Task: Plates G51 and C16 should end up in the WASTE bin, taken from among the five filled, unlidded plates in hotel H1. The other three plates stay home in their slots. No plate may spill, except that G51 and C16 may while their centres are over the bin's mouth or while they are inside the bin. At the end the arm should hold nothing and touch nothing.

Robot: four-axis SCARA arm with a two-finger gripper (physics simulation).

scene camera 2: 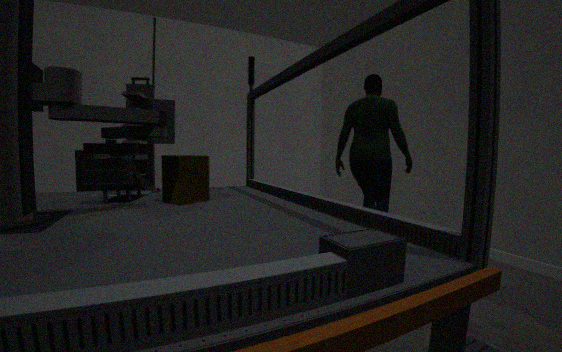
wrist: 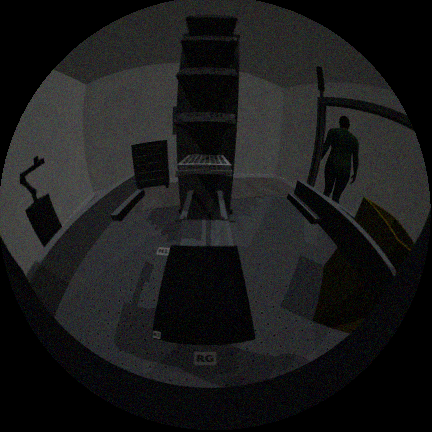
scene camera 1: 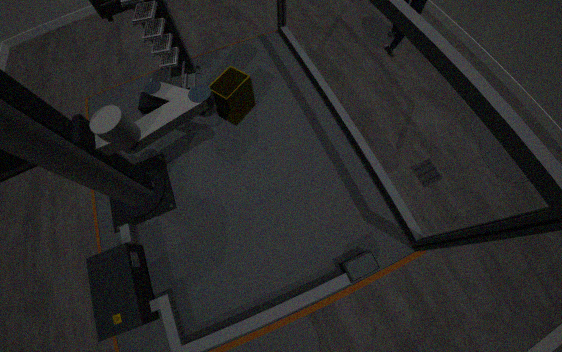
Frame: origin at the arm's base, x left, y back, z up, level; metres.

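Seen in the pictures: gripper, fingertip midpoint: (scene camera 2: 127, 156) (wrist: 217, 182) (scene camera 1: 169, 77); arm's base, link origin: (scene camera 2: 4, 226) (scene camera 1: 141, 191).
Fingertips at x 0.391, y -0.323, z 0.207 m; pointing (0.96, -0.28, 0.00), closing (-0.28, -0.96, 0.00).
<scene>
Pixels of each thing's middle, then the offset from my fingertips to it. "*": a spot on its surface instead.
- Hotel H1, surface spot: (wrist: 234, 145) (scene camera 1: 180, 41) * dx +0.190, dy -0.107, dz +0.024 m
- lowest plate, body centre: (wrist: 204, 161) (scene camera 1: 169, 57) dx +0.147, dy -0.024, dz -0.007 m
- WASTE bin, body centre: (wrist: 366, 269) (scene camera 2: 185, 178) (scene camera 1: 233, 96) dx -0.159, dy -0.245, dz -0.095 m
- black block, body centre: (wrist: 203, 293) (scene camera 2: 123, 191) dx -0.020, dy +0.022, dz -0.160 m
- grey box, body centre: (scene camera 2: 361, 259) (scene camera 1: 358, 266) dx -1.058, dy -0.427, dz -0.157 m
Hotel H1 (scene camera 1: 183, 37) (wrist: 234, 145) is a tall dark tower, straight ahead in the wrist view. Several plates stand one above another in it; the lowest plate (wrist: 205, 161) shows its pale well grid, and the ones above show from below or edge on. Their labels are too dark to read. My gripper (wrist: 217, 182) is open and empty; its two dark fingers stand wide apart, pointing at the hotel from a short distance. The arm hides it in scene camera 1. The WASTE bin (scene camera 1: 237, 107) (scene camera 2: 195, 180) (wrist: 342, 285) is a dark yellow open box, right of the gripper.
A black block (wrist: 205, 295) with an RG label on the deck before it lies below the gripper. A dark louvred cabinet (wrist: 150, 164) stands behind at left. A grey box (scene camera 1: 361, 266) (scene camera 2: 362, 260) stands at the front edge. A person (scene camera 2: 372, 135) (wrist: 343, 155) is beyond the frame.
</scene>
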